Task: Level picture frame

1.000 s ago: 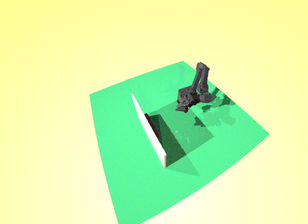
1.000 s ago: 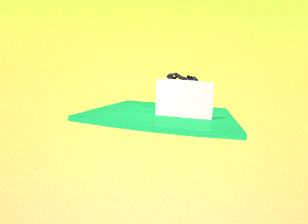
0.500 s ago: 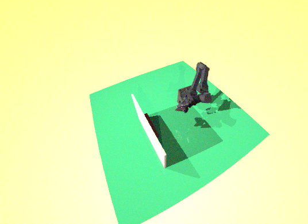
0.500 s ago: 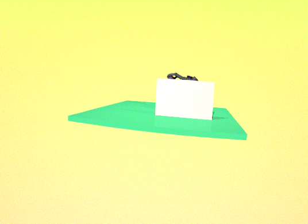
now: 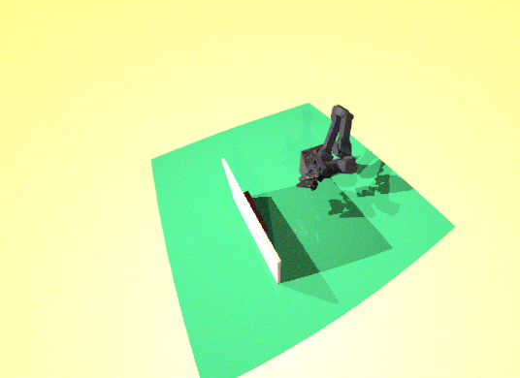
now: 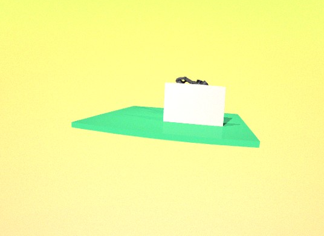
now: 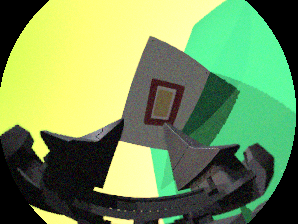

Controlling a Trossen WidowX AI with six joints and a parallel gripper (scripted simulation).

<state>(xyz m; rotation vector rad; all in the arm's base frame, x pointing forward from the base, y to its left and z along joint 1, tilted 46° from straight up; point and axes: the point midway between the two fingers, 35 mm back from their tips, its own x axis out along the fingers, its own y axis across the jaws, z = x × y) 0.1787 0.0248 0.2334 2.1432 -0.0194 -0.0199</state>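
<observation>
My gripper tip is 200 mm short of the picture frame, 90 mm above it and 10 mm to the right of it. The rest, counted from my gripper tip: wall panel (210 mm ahead, 100 mm below, 20 mm to the left).
</observation>
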